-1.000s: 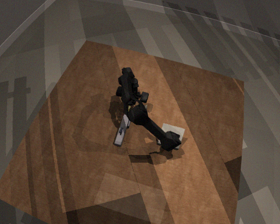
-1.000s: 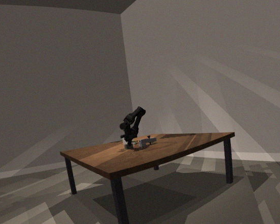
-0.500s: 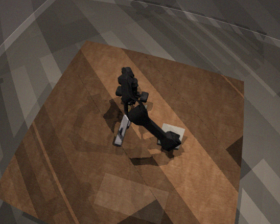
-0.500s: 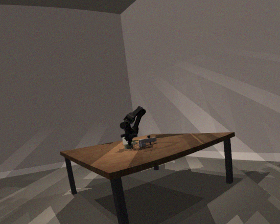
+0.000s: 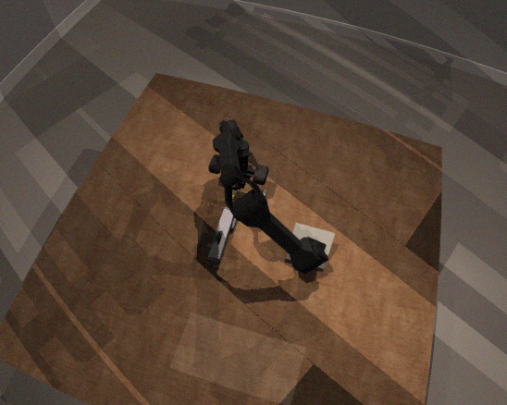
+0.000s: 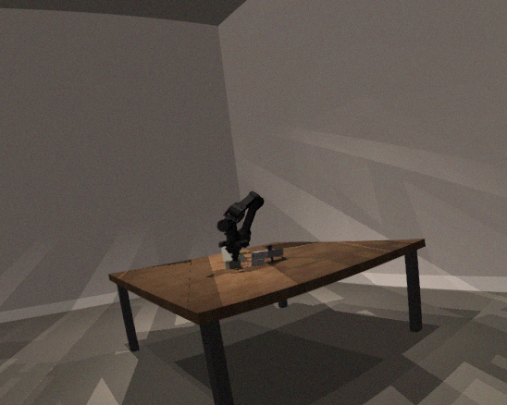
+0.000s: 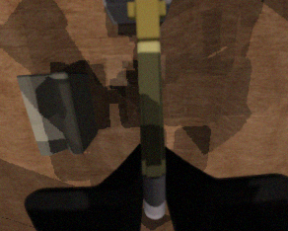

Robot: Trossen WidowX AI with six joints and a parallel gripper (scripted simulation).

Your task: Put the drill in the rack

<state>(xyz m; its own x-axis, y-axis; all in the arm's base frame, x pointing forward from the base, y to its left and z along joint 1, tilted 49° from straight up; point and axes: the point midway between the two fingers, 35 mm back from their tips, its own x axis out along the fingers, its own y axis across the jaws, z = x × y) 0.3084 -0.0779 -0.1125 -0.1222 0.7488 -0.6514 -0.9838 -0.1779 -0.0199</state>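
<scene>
Right now my gripper tip is 80 mm past the rack, 20 mm to the right of it and 20 mm above it. Also, from my gripper tip: dark key (220 mm to the left, 30 mm behind, 10 mm above); drill (40 mm to the left, 30 mm above, 10 mm behind); grey drill block (190 mm to the left, 30 mm behind, 10 mm below).
</scene>
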